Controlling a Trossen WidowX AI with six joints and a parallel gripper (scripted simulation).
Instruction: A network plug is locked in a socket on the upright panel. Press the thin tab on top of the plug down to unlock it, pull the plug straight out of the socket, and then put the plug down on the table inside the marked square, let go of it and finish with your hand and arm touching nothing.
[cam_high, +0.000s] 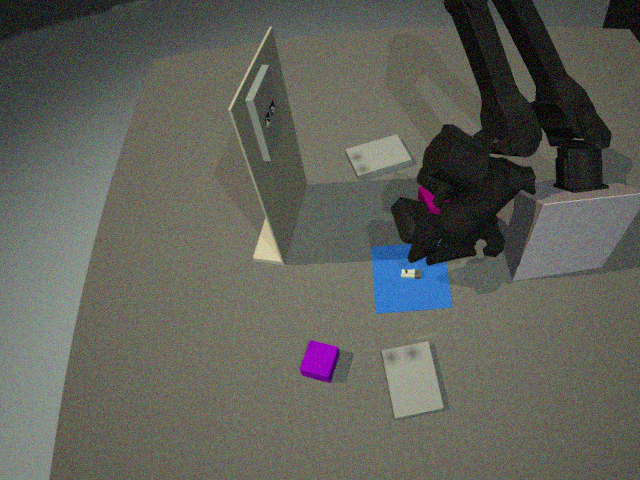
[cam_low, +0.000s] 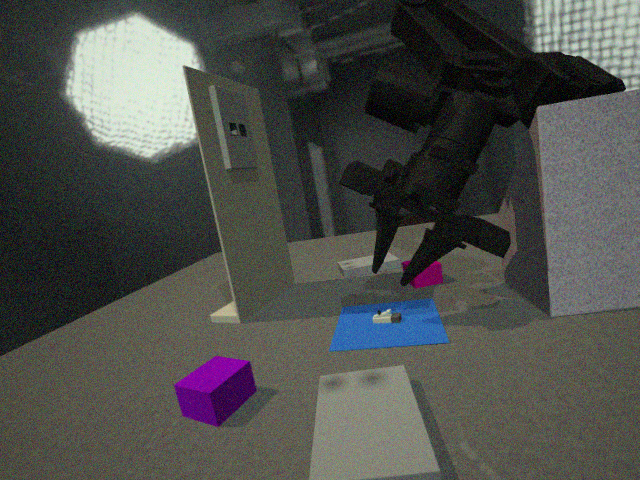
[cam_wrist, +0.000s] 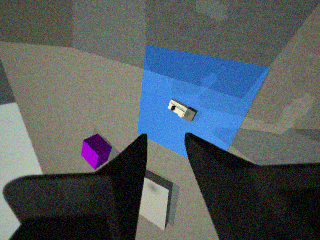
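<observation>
My gripper tip is now 50 mm above the network plug, 10 mm to the left of it and 10 mm short of it. Also, from my gripper tip: magenta block 130 mm to the right, 70 mm behind, 40 mm below; then purple block 170 mm ahead, 110 mm to the left, 40 mm below; then blue marked square 50 mm below, 10 mm to the right, 10 mm ahead.
</observation>
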